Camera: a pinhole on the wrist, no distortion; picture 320 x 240 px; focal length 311.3 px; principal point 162.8 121.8 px. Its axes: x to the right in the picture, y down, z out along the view. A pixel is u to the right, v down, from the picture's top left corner.
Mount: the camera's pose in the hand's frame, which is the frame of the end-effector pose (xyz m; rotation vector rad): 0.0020 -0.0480 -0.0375 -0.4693 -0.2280 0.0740
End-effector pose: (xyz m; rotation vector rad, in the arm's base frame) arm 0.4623 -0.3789 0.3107 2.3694 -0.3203 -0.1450
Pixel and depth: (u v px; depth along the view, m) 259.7 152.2 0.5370
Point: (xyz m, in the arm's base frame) 0.3652 -0.8564 0.1666
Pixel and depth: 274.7 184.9 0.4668
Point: 0.3952 -0.8129 0.2293
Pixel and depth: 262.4 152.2 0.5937
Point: 0.3575 -0.9154 0.1516
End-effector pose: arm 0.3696 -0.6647 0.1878 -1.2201 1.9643 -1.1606
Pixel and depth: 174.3 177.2 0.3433
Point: 0.5172 -0.6595 -0.0634
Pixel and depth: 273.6 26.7 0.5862
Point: 0.7763 -0.9386 -0.1636
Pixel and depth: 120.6 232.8 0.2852
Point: 0.4689 -0.5951 -0.0290
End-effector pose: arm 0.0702 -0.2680 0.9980 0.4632 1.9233 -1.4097
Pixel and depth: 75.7 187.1 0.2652
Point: 0.2820 -0.3570 0.9934
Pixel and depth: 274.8 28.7 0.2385
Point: 0.1222 -0.4743 0.9372
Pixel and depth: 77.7 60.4 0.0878
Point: 0.0946 -0.3117 1.0397
